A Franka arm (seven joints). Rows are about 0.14 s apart.
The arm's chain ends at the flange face. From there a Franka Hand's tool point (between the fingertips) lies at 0.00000 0.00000 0.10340 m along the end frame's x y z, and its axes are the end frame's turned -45 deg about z.
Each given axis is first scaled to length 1.
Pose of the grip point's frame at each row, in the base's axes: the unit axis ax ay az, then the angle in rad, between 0 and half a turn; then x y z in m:
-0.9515 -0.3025 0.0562 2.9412 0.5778 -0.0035 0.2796
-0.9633 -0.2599 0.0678 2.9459 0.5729 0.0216 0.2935
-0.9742 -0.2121 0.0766 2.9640 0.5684 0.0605 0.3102
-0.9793 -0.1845 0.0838 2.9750 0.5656 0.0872 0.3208
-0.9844 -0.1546 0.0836 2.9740 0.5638 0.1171 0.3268
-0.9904 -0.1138 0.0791 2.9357 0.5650 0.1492 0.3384
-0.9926 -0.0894 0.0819 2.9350 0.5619 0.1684 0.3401
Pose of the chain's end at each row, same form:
-0.9923 0.0844 0.0902 2.9994 0.5950 -0.0196 0.3803
-0.9867 0.1282 0.0999 3.0126 0.5915 0.0058 0.3940
-0.9787 0.1764 0.1046 3.0361 0.5876 0.0460 0.4108
-0.9729 0.2038 0.1091 3.0517 0.5856 0.0736 0.4213
-0.9663 0.2333 0.1091 3.0507 0.5834 0.1028 0.4273
-0.9554 0.2730 0.1123 3.0118 0.5834 0.1301 0.4383
-0.9482 0.2963 0.1150 3.0133 0.5804 0.1488 0.4399

